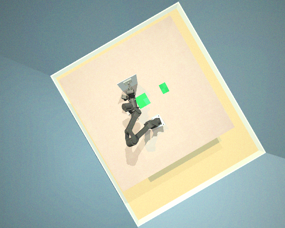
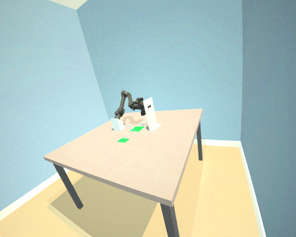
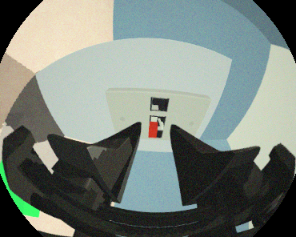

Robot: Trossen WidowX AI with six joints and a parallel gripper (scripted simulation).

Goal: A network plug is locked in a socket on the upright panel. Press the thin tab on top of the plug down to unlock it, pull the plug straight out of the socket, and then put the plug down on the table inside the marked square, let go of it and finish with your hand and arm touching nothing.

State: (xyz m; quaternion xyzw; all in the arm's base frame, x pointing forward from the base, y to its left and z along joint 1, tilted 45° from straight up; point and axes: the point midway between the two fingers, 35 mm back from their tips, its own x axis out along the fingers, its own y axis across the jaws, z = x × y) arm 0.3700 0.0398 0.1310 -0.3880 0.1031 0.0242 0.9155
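Now: gripper tip 1 cm short of the plug. The rest, counted from my gripper tip: upright panel (3 cm ahead, 9 cm below); green square (15 cm behind, 6 cm to the right, 23 cm below).
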